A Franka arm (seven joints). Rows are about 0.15 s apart.
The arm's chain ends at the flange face. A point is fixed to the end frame.
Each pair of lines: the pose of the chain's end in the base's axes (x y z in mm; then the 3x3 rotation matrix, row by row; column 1 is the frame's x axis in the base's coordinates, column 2 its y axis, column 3 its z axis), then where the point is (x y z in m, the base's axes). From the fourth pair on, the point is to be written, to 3 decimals.
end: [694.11 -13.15 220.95], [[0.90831 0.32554 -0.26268], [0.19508 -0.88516 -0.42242], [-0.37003 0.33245 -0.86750]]
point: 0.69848 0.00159 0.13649
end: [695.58 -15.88 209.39], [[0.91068 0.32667 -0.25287], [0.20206 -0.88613 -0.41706], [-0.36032 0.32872 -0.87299]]
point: 0.70064 -0.00049 0.12508
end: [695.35 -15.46 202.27], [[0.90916 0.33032 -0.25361], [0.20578 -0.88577 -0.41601], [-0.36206 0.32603 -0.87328]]
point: 0.70016 0.00013 0.11798
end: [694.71 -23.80 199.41], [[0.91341 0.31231 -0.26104], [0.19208 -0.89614 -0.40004], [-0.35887 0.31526 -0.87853]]
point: 0.700 -0.007 0.115
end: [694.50 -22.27 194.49], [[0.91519 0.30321 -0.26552], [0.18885 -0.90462 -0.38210], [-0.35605 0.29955 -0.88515]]
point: 0.700 -0.004 0.111
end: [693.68 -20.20 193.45], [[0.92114 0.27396 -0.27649], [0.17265 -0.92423 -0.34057], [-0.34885 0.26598 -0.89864]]
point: 0.700 0.001 0.110
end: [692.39 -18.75 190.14], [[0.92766 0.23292 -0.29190], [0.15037 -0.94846 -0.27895], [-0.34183 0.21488 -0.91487]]
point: 0.699 0.006 0.108
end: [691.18 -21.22 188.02], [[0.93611 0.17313 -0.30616], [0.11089 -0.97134 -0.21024], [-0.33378 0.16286 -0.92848]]
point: 0.700 0.008 0.108
